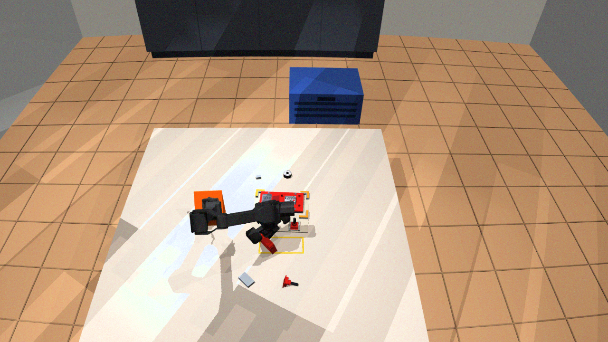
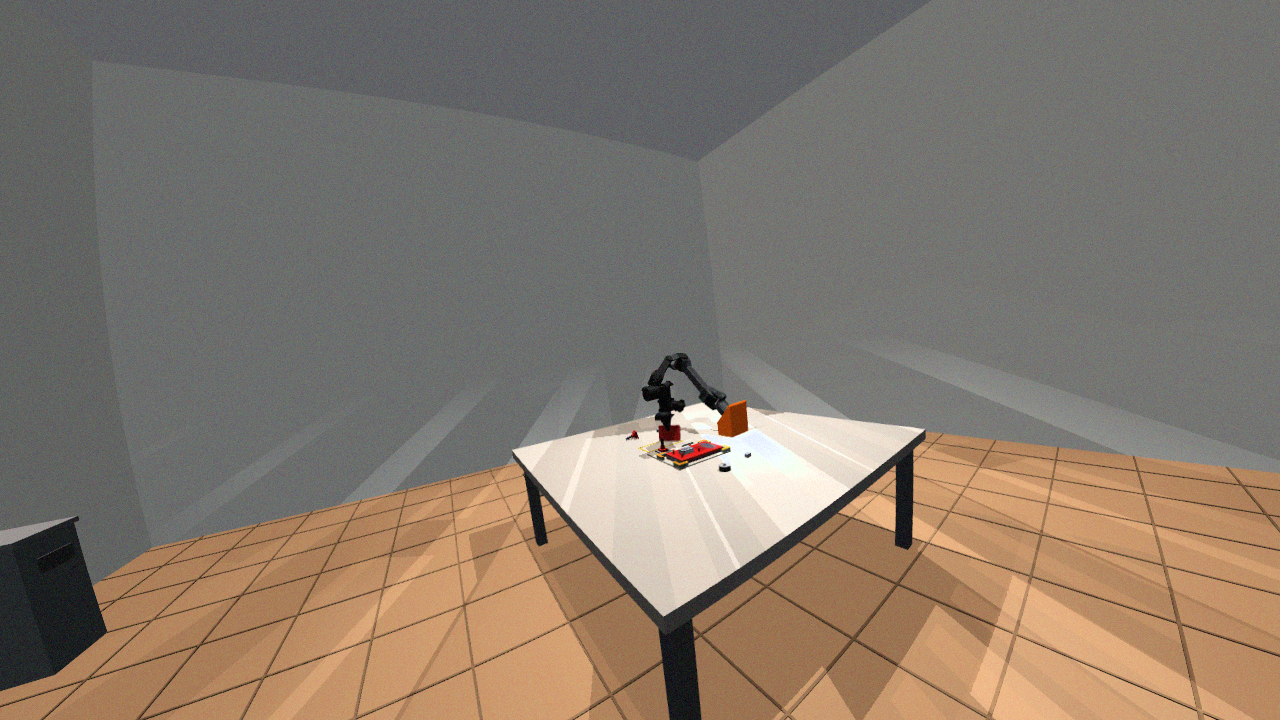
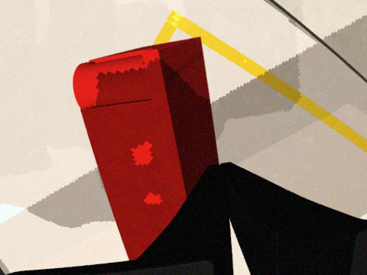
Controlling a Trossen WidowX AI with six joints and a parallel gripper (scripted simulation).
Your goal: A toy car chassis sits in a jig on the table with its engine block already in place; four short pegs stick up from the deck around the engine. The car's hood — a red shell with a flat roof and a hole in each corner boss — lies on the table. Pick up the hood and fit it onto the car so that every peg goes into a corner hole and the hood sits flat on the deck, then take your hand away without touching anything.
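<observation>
Now: the red hood 10 mm behind my gripper tip, 10 mm to the right of it and 10 mm below it.
</observation>
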